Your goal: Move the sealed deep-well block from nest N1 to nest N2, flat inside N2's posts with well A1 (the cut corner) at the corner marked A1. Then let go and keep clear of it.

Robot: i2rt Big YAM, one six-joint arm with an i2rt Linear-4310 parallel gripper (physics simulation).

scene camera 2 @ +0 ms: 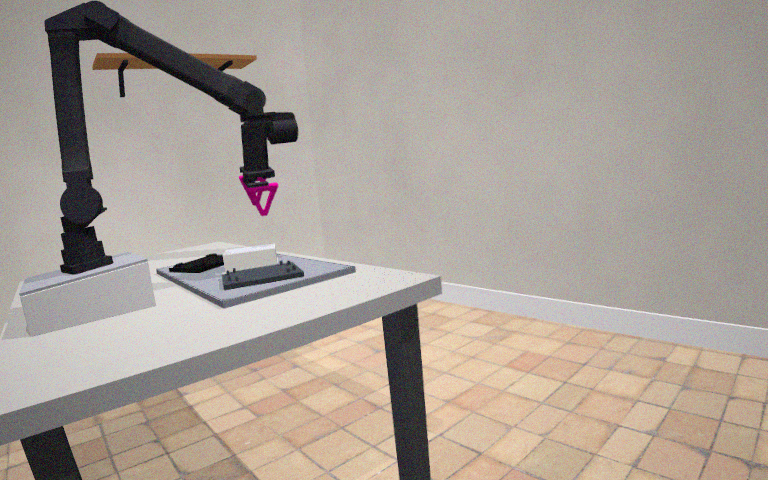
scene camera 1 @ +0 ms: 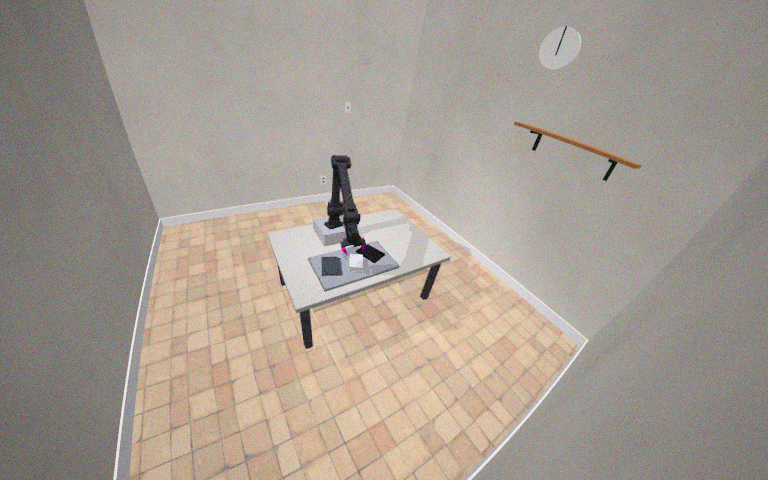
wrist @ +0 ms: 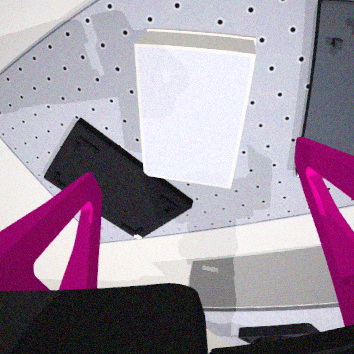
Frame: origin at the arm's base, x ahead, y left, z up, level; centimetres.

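Seen in the pictures: gripper, between the fingertips: (scene camera 2: 259,210) (scene camera 1: 354,253) (wrist: 193,165); arm's base, origin of its link: (scene camera 2: 86,267) (scene camera 1: 333,225) (wrist: 281,332).
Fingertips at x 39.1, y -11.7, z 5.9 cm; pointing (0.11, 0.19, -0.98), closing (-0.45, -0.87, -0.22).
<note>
Offsets run from my fingertips to a thing's middle. Level surfaces: height alone.
The white block @[dx -1.9, dy +3.6, dz -11.2 cm] (scene camera 1: 355,260) (scene camera 2: 249,257) (wrist: 195,110) sits between two dark nests, broad face up; its lower left corner looks cut in the wrist view. What lies under it is hidden. A black nest @[dx -5.7, dy +19.3, dz -12.3 cm] (scene camera 1: 372,253) (scene camera 2: 198,264) (wrist: 115,180) lies turned at an angle on one side, partly behind the block in the wrist view. A dark grey nest @[dx -9.7, dy -10.1, dz -12.1 cm] (scene camera 1: 331,266) (scene camera 2: 263,276) (wrist: 332,90) with small posts lies on the other side. I cannot read which is N1 or N2. My gripper (scene camera 1: 353,247) (scene camera 2: 259,208) (wrist: 193,165) is open and empty, well above the block.
The nests lie on a grey perforated board (scene camera 1: 339,280) (scene camera 2: 328,268) (wrist: 287,77) on the table @[dz -14.5 cm] (scene camera 2: 141,339). The arm stands on a pale base box (scene camera 1: 331,234) (scene camera 2: 90,297) at the back. A wooden shelf (scene camera 1: 577,144) (scene camera 2: 107,61) is on the wall.
</note>
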